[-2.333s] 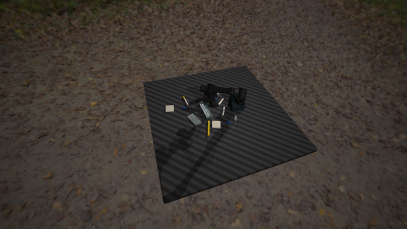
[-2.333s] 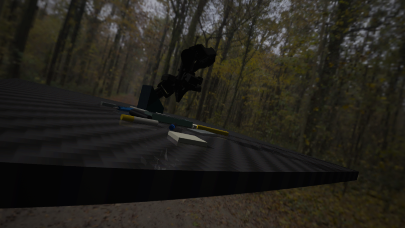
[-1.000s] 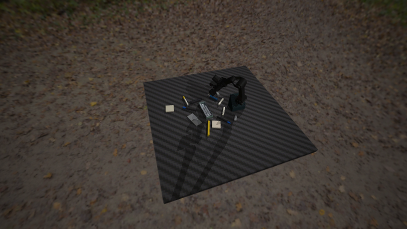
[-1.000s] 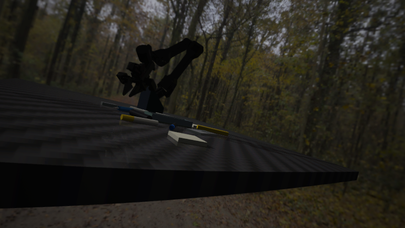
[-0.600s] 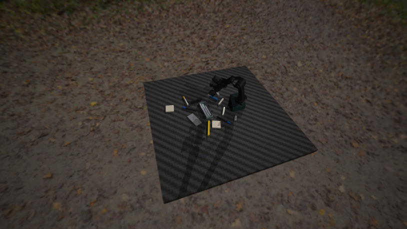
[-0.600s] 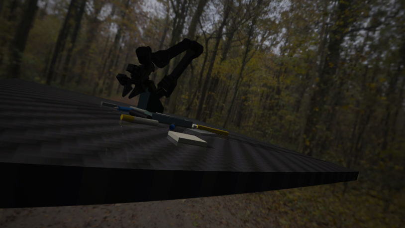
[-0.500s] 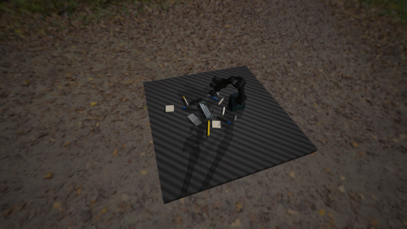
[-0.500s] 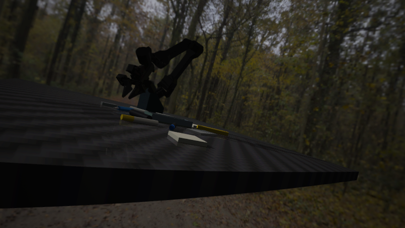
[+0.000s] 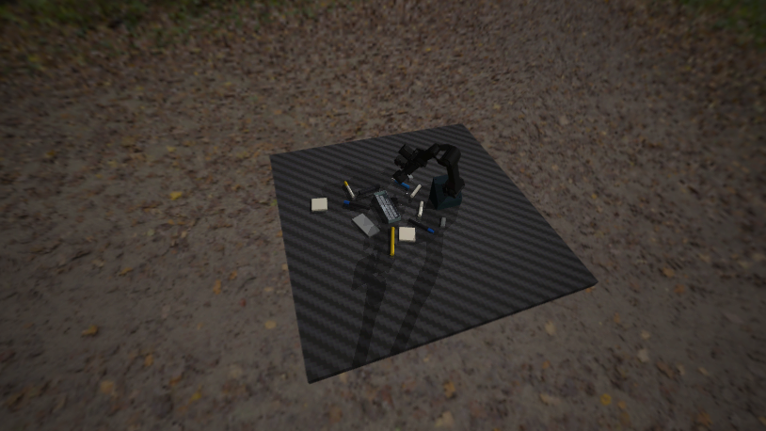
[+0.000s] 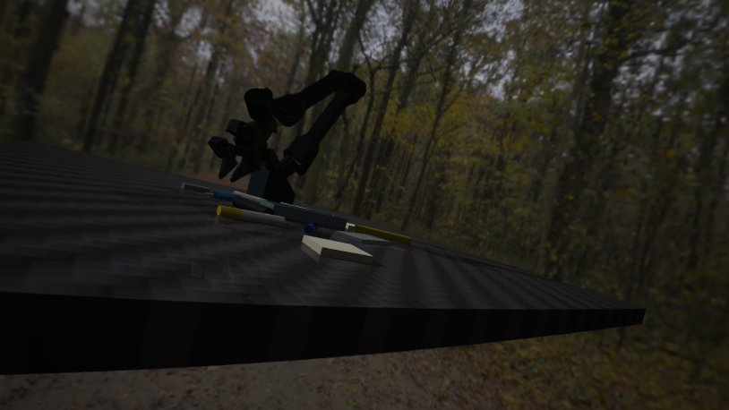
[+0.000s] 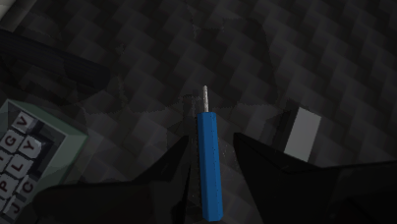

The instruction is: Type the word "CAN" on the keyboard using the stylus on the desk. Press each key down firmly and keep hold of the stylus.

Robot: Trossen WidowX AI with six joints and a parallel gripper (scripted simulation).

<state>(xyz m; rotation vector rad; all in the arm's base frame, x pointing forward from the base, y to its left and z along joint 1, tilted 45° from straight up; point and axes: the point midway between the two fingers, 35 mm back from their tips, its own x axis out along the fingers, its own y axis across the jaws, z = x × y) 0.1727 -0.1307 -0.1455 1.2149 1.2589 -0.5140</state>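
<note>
My gripper tip is 4 cm above the blue stylus, 1 cm to the left of it and 1 cm short of it. From my gripper tip the other things lie so: grey slab 27 cm ahead, 23 cm to the left, 4 cm below; then dark cylinder 18 cm ahead, 4 cm below, 1 cm to the left; then yellow-and-white marker 28 cm ahead, 5 cm to the right, 4 cm below.
</note>
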